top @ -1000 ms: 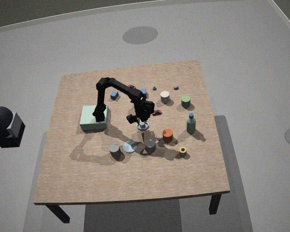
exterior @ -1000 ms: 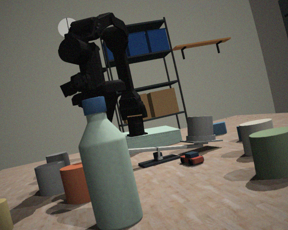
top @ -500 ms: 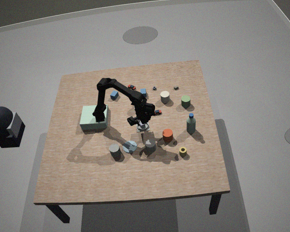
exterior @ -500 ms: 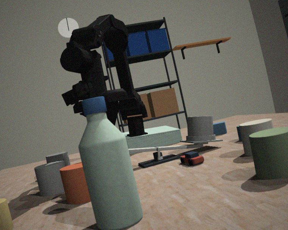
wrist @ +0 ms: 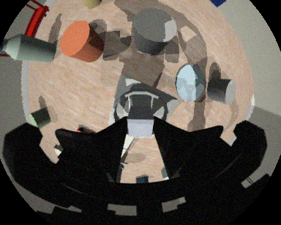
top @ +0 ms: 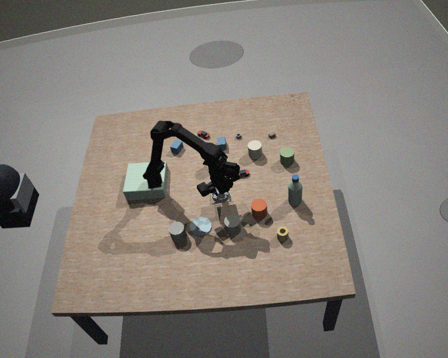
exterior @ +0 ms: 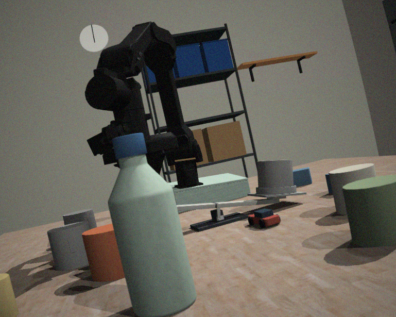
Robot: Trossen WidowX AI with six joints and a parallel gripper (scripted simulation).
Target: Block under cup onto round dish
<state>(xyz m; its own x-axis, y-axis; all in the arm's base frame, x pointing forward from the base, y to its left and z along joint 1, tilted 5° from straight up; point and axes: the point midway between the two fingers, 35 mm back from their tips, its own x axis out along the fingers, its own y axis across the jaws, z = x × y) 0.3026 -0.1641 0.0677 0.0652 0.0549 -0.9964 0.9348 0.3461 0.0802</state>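
Now: the round dish 110 mm behind my gripper tip, 100 mm to the right of it and 80 mm below it. The rest, counted from my gripper tip: balance beam 120 mm to the left, 40 mm below; then balance 120 mm to the left, 60 mm below, 10 mm ahead; then orange cylinder 140 mm ahead, 90 mm to the right, 50 mm below.
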